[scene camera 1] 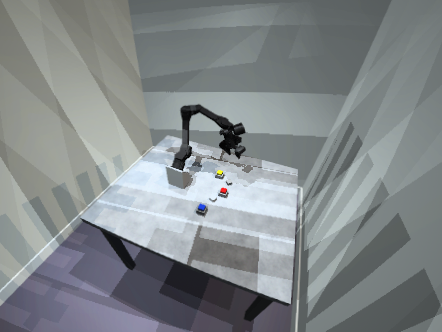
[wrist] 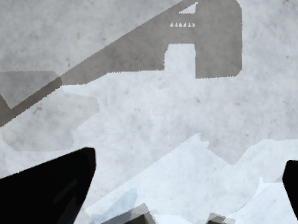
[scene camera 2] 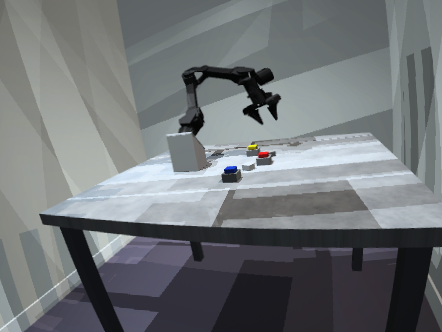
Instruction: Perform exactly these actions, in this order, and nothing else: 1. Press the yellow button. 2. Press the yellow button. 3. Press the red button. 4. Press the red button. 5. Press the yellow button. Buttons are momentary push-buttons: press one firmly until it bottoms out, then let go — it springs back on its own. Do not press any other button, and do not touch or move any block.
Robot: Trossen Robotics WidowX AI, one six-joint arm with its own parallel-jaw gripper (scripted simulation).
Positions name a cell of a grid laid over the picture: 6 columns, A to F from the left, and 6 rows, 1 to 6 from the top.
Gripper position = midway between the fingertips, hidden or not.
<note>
The gripper (scene camera 2: D3) is open, with nothing in its grasp.
The gripper also shows in the wrist view (wrist: D5).
</note>
